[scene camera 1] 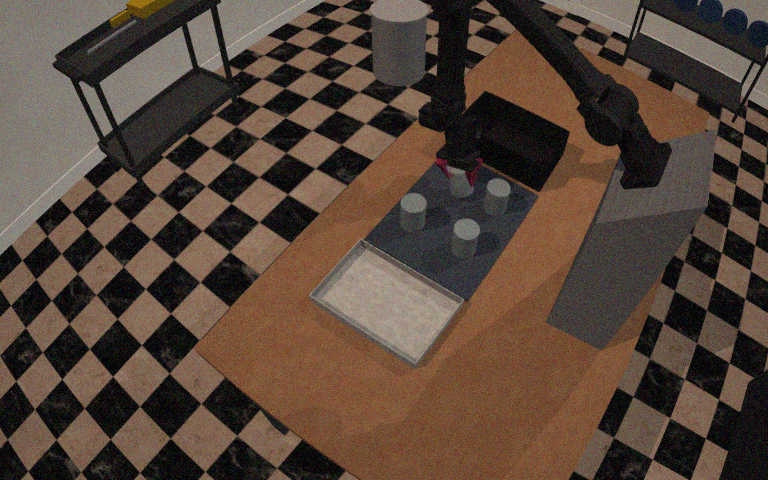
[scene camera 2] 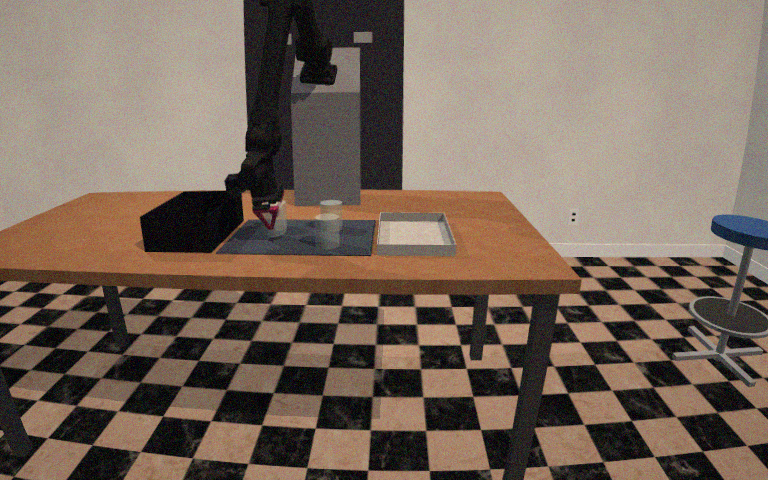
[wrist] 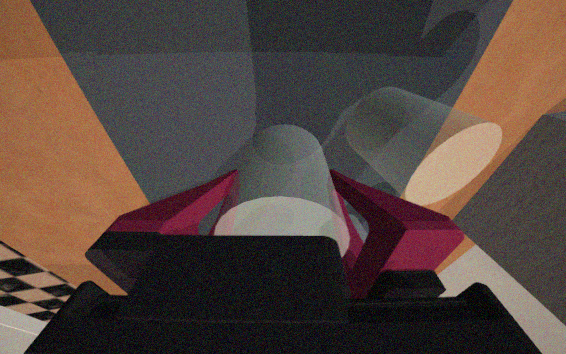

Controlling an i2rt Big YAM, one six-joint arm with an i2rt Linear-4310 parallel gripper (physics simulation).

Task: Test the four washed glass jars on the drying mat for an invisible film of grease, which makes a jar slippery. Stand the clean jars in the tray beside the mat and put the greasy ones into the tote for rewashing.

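Seen in the pictures: gripper, fingertip midpoint: (scene camera 1: 461,182) (scene camera 2: 273,223) (wrist: 283,177); arm's base at its link origin: (scene camera 1: 647,168) (scene camera 2: 318,75).
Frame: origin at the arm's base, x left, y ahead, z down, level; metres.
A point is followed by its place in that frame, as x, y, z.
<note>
My gripper (scene camera 1: 461,180) {-0.028, 0.440, 0.407} (scene camera 2: 271,227) {-0.028, 0.440, 0.407} (wrist: 283,177) {-0.028, 0.440, 0.407} has red fingers shut on a pale glass jar (scene camera 1: 461,190) {0.000, 0.421, 0.401} (scene camera 2: 278,224) {-0.003, 0.465, 0.401} (wrist: 280,215) {-0.049, 0.457, 0.356}. The held jar is upright, low at the tote end of the dark drying mat (scene camera 1: 433,266) {0.206, 0.347, 0.451} (scene camera 2: 356,249) {0.218, 0.496, 0.451} (wrist: 150,95) {-0.067, 0.527, 0.451}; I cannot tell whether its base touches. A second jar (scene camera 1: 497,198) {-0.027, 0.325, 0.380} (wrist: 425,135) {-0.074, 0.366, 0.383} stands on the mat beside it, largely hidden behind it in scene camera 2. Two more jars, one (scene camera 1: 413,213) {0.160, 0.453, 0.375} (scene camera 2: 327,233) {0.144, 0.505, 0.408} and another (scene camera 1: 465,240) {0.140, 0.308, 0.376} (scene camera 2: 331,206) {0.121, 0.356, 0.376}, stand nearer the tray (scene camera 1: 390,305) {0.357, 0.355, 0.452} (scene camera 2: 416,249) {0.374, 0.515, 0.437}. The black tote (scene camera 1: 518,155) {-0.184, 0.359, 0.359} (scene camera 2: 181,226) {-0.239, 0.578, 0.381} adjoins the mat's other end.
The grey pedestal (scene camera 1: 628,271) {0.133, -0.069, 0.140} (scene camera 2: 326,141) {0.037, 0.055, 0.227} with the arm's base is at the table's far side from scene camera 2. Dark carts (scene camera 1: 164,116) (scene camera 1: 685,70) and a blue stool (scene camera 2: 741,229) stand away from the wooden table (scene camera 1: 317,384) {0.617, 0.340, 0.454} (scene camera 2: 481,266) {0.535, 0.567, 0.454}. The tray has low walls.
</note>
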